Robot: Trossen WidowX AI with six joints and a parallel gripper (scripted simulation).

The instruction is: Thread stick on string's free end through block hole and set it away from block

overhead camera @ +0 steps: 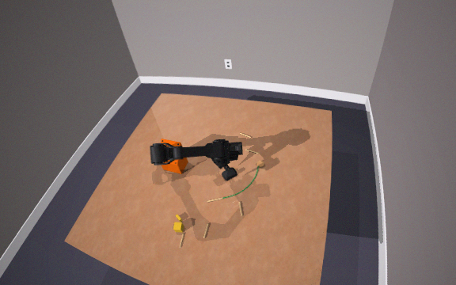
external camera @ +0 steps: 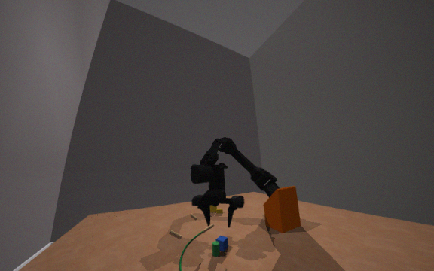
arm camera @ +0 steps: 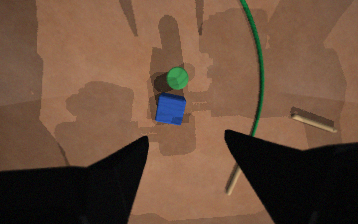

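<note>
The blue block is 40 mm below my gripper tip and 20 mm to the left of it. From my gripper tip the other things lie so: round wooden button (140 mm to the left, 140 mm ahead, 50 mm below); then green cylinder (40 mm to the left, 40 mm below, 30 mm ahead); then thin stick (120 mm to the right, 50 mm below, 10 mm ahead).
</note>
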